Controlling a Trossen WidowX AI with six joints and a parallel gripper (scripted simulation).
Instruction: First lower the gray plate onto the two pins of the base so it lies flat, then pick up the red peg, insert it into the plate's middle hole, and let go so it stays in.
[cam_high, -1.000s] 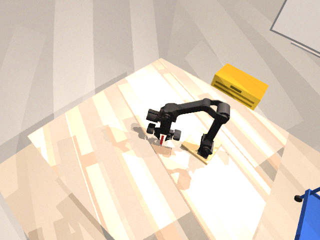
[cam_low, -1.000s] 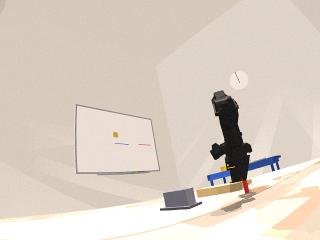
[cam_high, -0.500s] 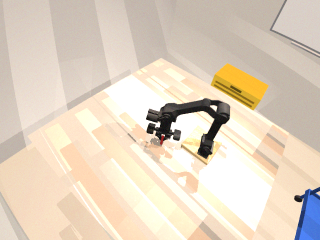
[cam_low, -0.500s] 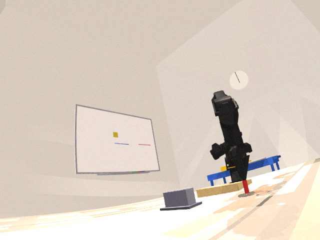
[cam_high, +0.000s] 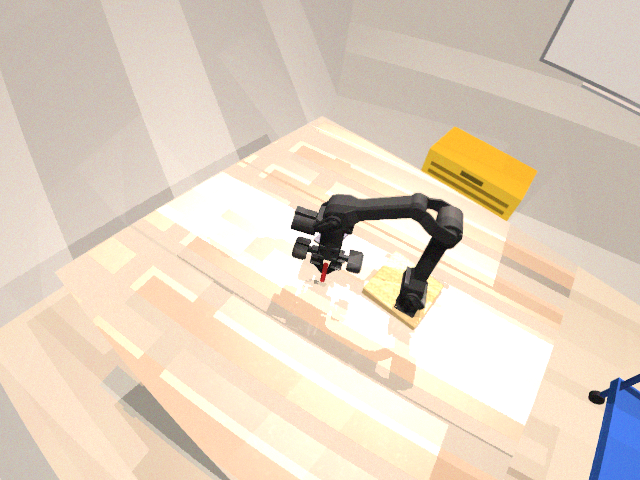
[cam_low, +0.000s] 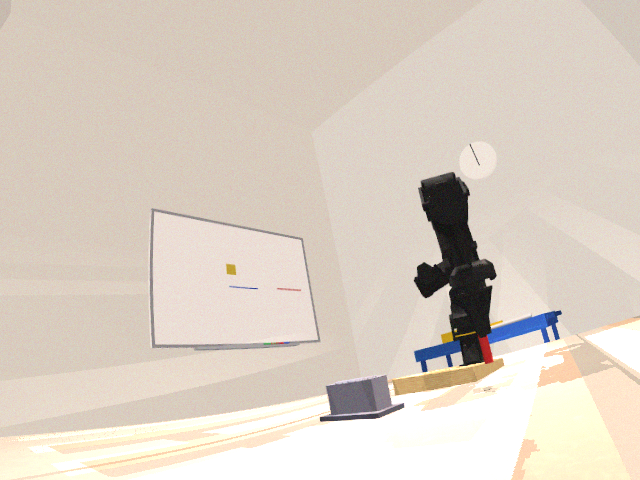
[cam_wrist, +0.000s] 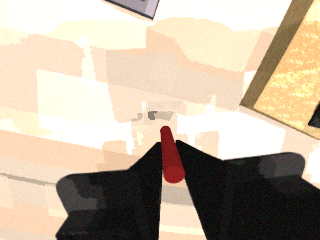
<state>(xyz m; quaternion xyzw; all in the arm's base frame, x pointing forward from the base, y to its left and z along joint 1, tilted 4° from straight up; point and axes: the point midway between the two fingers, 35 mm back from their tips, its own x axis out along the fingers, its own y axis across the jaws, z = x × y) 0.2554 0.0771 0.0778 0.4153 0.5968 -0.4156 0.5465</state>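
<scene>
Now: gripper tip 20 cm to the left of the gray plate, 7 cm short of it and 3 cm above it. From my gripper tip the other things lie so: dark base: 20 cm to the right, 7 cm below, 7 cm ahead; then red peg: right at my gripper tip.
</scene>
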